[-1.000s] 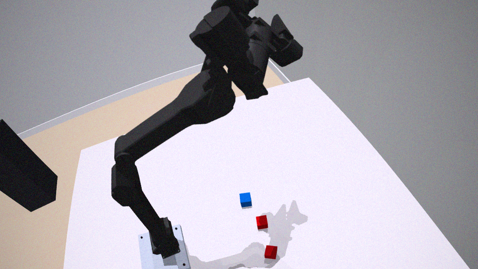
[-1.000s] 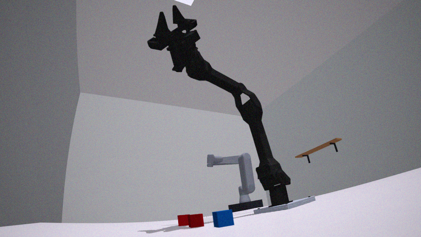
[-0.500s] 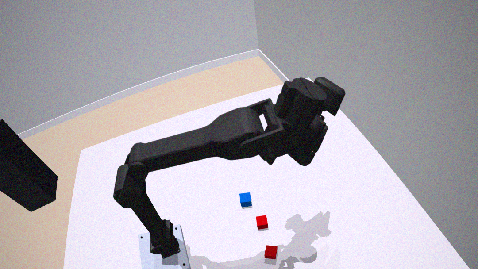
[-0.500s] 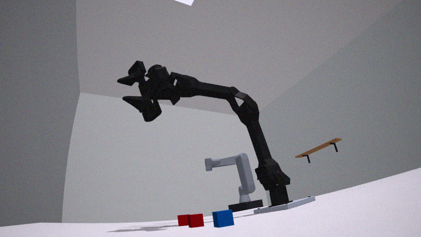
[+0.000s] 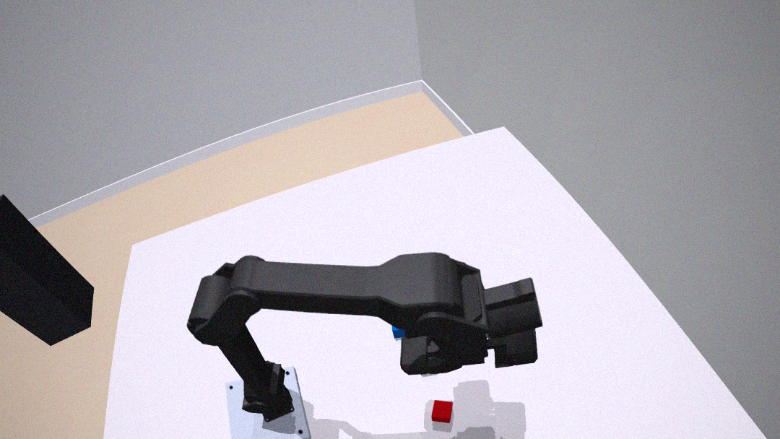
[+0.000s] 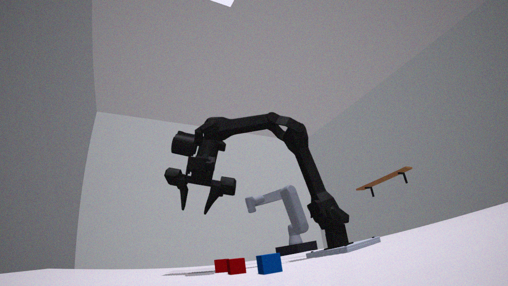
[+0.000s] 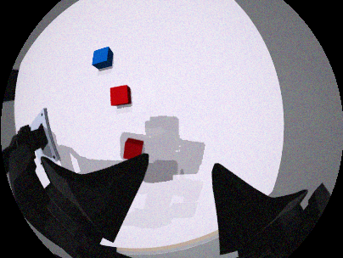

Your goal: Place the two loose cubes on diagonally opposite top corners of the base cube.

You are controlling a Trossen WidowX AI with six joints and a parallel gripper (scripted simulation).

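Right now the red cube is 140 mm below my gripper tip and 70 mm behind it. Round my gripper tip: blue base cube: 200 mm to the left, 140 mm below, 50 mm behind.
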